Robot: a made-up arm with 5 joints.
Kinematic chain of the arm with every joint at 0, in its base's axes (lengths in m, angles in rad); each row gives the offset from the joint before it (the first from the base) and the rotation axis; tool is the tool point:
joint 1: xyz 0 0 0.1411 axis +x
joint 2: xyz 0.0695 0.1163 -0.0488 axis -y
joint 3: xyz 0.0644 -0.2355 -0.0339 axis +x
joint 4: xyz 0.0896 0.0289 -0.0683 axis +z
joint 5: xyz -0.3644 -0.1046 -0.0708 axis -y
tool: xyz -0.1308 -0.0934 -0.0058
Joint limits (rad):
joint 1: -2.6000..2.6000
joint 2: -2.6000..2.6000
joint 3: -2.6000..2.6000
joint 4: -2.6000..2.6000
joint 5: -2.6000..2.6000
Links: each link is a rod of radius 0.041 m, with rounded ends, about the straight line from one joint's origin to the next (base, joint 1, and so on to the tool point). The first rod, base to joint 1, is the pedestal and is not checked.
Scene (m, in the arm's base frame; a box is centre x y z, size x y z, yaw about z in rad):
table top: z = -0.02
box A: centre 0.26 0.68 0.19 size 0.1 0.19 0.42 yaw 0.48
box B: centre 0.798 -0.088 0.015 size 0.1 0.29 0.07 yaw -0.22
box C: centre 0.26 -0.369 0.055 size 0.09 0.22 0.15 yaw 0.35
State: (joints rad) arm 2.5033 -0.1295 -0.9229 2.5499 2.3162
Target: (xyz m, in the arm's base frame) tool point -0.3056 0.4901 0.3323
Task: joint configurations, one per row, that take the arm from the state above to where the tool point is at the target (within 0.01 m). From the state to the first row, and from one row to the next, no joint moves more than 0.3 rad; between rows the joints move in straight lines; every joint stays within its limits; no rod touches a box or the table.
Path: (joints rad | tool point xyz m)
1: 2.5226 -0.3003 -0.6388 2.5599 2.2000 | 0.4720 0.4419 0.3618
2: 2.5420 -0.4711 -0.3546 2.5699 2.0838 | 0.3958 0.4417 0.4815
3: 2.5613 -0.6419 -0.0705 2.5800 1.9676 | 0.3110 0.4143 0.5812
4: 2.5807 -0.8127 0.2136 2.5900 1.8514 | 0.2286 0.3660 0.6569
5: 2.6000 -0.9835 0.4978 2.6000 1.7351 | 0.1577 0.3067 0.7092
6: 2.5728 -1.0494 0.2467 2.5987 1.7690 | 0.0915 0.3798 0.6822
7: 2.5456 -1.1152 -0.0043 2.5974 1.8029 | 0.0375 0.4486 0.6382
8: 2.5184 -1.1811 -0.2554 2.5960 1.8368 | -0.0020 0.5101 0.5818
9: 2.4912 -1.2469 -0.5064 2.5947 1.8707 | -0.0258 0.5620 0.5182
10: 2.4640 -1.3128 -0.7575 2.5934 1.9046 | -0.0341 0.6031 0.4530
11: 2.4368 -1.3786 -1.0085 2.5921 1.9385 | -0.0283 0.6331 0.3918
12: 2.4042 -1.5917 -0.8049 2.5960 2.0329 | -0.1812 0.5769 0.3704
13: 2.3715 -1.8047 -0.6013 2.6000 2.1273 | -0.3056 0.4901 0.3323

